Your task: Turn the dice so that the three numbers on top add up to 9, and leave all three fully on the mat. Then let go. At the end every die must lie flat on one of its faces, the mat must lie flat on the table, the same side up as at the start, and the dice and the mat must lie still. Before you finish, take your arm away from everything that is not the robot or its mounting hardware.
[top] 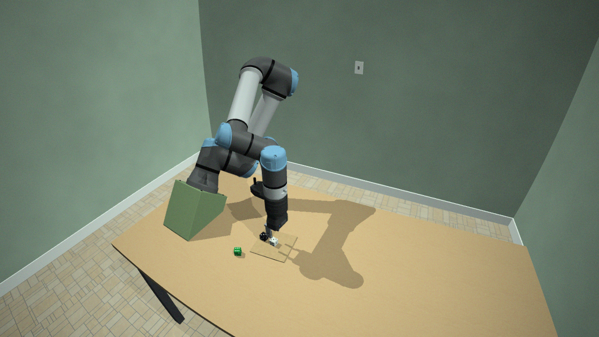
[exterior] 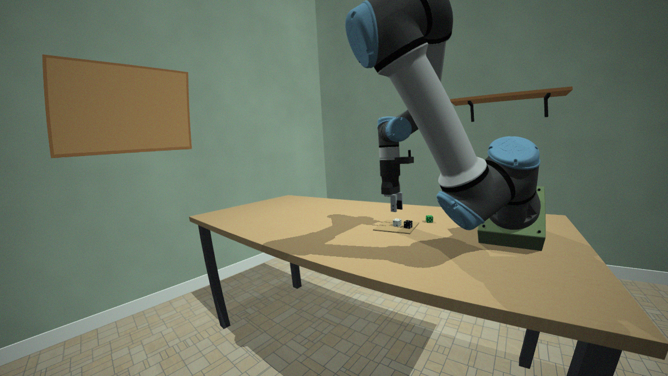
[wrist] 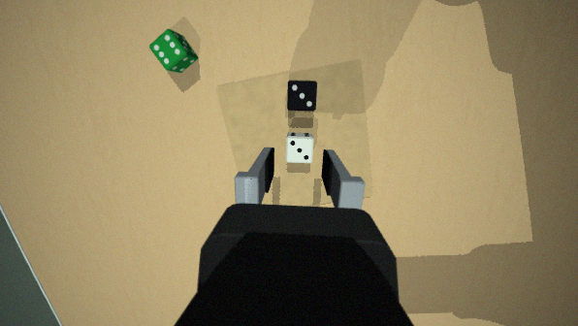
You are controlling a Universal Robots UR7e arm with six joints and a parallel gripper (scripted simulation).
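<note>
Now: the green die 11 cm to the right of my hand, 9 cm behind it and 7 cm below it. Round my hand: white die 6 cm below; then black die 6 cm below, 5 cm behind; then tan mat 8 cm below.
</note>
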